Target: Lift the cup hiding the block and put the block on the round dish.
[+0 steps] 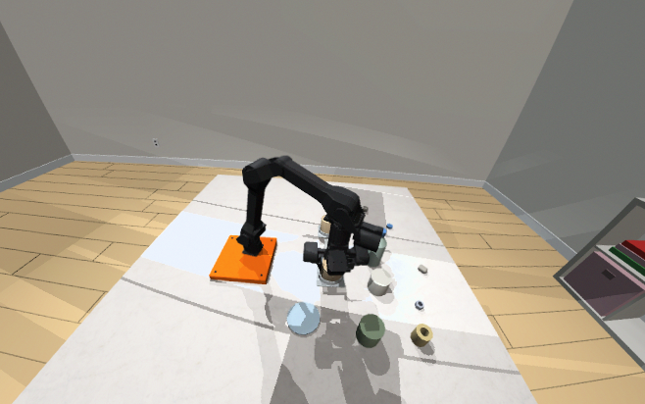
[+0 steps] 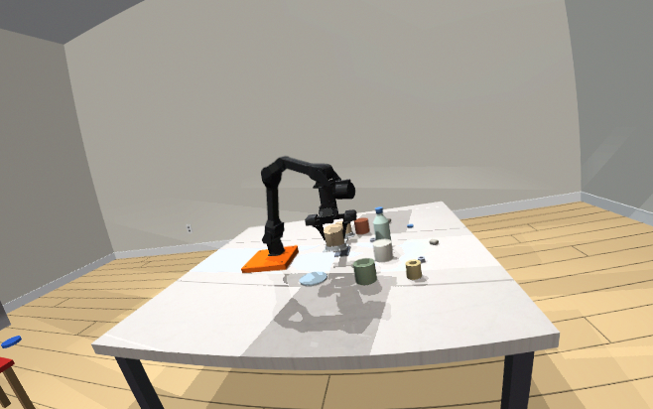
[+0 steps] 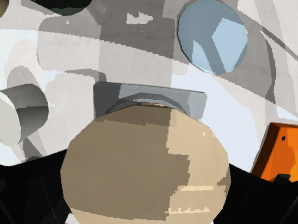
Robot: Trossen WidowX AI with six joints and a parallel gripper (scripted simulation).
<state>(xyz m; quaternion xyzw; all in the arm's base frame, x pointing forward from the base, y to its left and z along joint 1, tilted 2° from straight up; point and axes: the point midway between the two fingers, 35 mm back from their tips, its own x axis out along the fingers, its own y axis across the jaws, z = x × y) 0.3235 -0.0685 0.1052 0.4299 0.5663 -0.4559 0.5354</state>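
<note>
The light blue round dish lies 6 cm behind my gripper tip, 12 cm to the right of it and 10 cm below it. From my gripper tip the other things lie so: white cylinder 17 cm ahead, 6 cm to the left, 7 cm below; cup 2 cm to the right, 1 cm above; green cylinder 12 cm ahead, 13 cm to the right, 7 cm below.
</note>
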